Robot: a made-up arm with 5 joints.
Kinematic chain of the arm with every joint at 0, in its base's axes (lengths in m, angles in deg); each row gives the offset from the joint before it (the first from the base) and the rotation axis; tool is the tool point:
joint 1: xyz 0 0 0.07 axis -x
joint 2: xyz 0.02 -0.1 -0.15 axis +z
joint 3: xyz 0 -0.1 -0.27 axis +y
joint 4: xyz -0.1 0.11 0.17 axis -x
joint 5: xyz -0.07 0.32 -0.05 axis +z
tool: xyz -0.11 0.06 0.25
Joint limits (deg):
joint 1: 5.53..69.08
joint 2: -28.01..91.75
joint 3: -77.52..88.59
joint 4: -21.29..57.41
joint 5: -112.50..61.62
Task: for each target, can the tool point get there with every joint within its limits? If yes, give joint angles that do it. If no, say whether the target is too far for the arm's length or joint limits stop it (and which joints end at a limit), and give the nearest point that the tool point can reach.
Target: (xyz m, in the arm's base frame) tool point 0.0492 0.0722 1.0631
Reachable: no: joint limits stop it (at a limit: joint 1, joint 2, joint 4) | nearest point -0.1939 -0.1924 0.5197 | short by 0.651 m
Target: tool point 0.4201 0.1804 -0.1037
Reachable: yes | joints 25.03 -9.40 61.67 -12.38 -76.58
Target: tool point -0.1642 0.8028 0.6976
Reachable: no: joint limits stop it (at a limit: joint 1, joint 4) | nearest point -0.0655 0.2977 0.1426 | short by 0.757 m
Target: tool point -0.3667 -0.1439 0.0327
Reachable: yes | joints 21.11 75.73 37.23 29.62 37.78
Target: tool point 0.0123 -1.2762 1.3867
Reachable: no: too far | nearest point -0.2263 -0.7275 0.5010 | short by 1.069 m
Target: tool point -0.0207 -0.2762 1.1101
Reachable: no: joint limits stop it (at a limit: joint 1, joint 2, joint 4) | nearest point -0.2048 -0.3535 0.5733 | short by 0.573 m
